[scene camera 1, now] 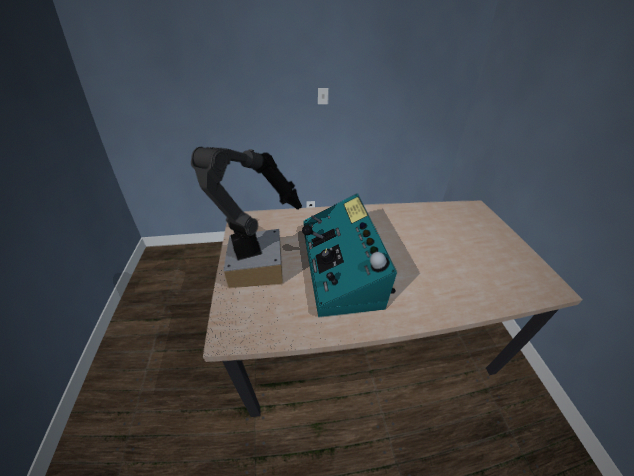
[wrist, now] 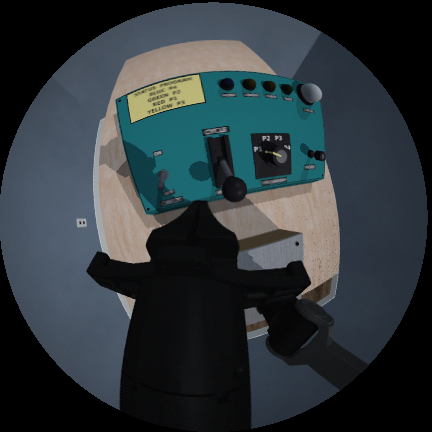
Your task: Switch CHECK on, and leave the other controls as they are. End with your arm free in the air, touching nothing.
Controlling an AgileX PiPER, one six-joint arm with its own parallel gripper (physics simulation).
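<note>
The teal control panel (scene camera 1: 353,266) (wrist: 185,120) stands on the table. A small grey toggle switch (wrist: 162,178) is at its lower left in the wrist view, with an ON label above it. The small label below it is too blurred to read, and I cannot tell surely which way the toggle leans. My gripper (scene camera 1: 299,206) (wrist: 200,208) is shut and empty, its fingertips together. It hangs in the air near the panel's far left corner in the scene view. In the wrist view its tips show below the panel's lower edge, right of the toggle.
The CYCLE lever's black ball (scene camera 1: 307,229) (wrist: 234,189) sticks out close right of my fingertips in the wrist view. Beyond it are the rotary knob (wrist: 278,156), a small black-tipped control (wrist: 317,155) and a white dome (scene camera 1: 378,260) (wrist: 310,93). A yellow card (scene camera 1: 355,210) (wrist: 166,97) is on the panel.
</note>
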